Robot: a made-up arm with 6 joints. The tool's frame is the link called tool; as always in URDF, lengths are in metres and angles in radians.
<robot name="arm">
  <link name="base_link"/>
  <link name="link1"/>
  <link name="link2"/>
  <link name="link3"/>
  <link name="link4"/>
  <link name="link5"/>
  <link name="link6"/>
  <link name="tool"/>
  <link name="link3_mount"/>
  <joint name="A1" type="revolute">
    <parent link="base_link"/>
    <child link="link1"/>
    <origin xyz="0 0 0.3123"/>
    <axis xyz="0 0 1"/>
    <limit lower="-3.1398" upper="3.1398" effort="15" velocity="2.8"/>
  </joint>
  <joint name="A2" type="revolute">
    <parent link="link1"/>
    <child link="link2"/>
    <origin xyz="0 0 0" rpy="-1.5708 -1.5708 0"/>
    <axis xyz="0 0 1"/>
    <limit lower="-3.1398" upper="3.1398" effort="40" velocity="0.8"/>
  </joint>
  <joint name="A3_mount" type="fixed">
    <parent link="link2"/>
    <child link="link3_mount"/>
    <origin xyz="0.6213 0 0"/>
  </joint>
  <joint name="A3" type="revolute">
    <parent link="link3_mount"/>
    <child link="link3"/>
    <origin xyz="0.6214 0 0" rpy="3.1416 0 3.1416"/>
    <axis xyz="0 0 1"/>
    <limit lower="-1.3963" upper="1.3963" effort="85" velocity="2.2"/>
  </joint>
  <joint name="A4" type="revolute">
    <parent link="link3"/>
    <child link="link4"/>
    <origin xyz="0 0 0" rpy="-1.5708 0 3.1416"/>
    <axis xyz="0 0 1"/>
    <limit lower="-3.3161" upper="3.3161" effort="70" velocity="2.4"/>
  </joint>
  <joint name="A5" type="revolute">
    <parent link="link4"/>
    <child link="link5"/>
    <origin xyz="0 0 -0.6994" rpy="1.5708 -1.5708 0"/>
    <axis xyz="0 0 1"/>
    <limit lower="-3.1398" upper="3.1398" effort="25" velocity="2.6"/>
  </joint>
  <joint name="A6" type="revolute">
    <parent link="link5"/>
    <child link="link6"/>
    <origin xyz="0 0 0.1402" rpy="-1.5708 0 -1.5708"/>
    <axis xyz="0 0 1"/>
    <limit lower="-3.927" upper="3.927" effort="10" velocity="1.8"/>
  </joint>
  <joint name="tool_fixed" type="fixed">
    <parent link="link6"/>
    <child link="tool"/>
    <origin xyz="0 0 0" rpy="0 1.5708 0"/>
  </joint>
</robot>
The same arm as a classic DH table. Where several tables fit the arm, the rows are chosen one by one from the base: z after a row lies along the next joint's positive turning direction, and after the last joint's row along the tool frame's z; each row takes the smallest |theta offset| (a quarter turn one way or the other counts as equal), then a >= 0, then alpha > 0; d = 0 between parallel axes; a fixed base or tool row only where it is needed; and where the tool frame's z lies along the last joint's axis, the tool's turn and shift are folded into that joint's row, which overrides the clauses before.
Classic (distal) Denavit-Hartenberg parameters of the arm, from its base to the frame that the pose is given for. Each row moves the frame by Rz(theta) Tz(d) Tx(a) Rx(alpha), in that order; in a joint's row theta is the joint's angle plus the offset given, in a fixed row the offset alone. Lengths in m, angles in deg.
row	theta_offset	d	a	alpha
A1	0.00	0.3123	0.0000	-90.00
A2	-90.00	0.0000	1.2427	180.00
A3	0.00	0.0000	0.0000	-90.00
A4	0.00	-0.6994	0.0000	90.00
A5	0.00	0.1402	0.0000	-90.00
A6	90.00	0.0000	0.0000	90.00
tool (fixed)	-90.00	0.0000	0.0000	0.00
Joint limits (deg, base to tool): -179.90..179.90 -179.90..179.90 -80.00..80.00 -190.00..190.00 -179.90..179.90 -225.00..225.00

